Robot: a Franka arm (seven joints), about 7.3 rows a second.
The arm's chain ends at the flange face. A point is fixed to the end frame.
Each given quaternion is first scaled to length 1.
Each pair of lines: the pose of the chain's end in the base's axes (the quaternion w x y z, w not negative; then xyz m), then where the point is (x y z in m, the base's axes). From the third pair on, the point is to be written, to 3 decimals.
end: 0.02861 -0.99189 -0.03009 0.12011 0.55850 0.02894 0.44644
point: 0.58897 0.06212 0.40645
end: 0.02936 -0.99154 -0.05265 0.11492 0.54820 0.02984 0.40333
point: 0.57762 0.06464 0.36393
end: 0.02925 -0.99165 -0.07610 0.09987 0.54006 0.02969 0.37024
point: 0.569 0.066 0.332
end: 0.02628 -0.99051 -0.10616 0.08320 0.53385 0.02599 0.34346
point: 0.562 0.064 0.306
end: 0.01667 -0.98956 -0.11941 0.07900 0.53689 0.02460 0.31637
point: 0.564 0.063 0.279
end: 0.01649 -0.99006 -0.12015 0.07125 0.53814 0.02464 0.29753
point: 0.566 0.063 0.261
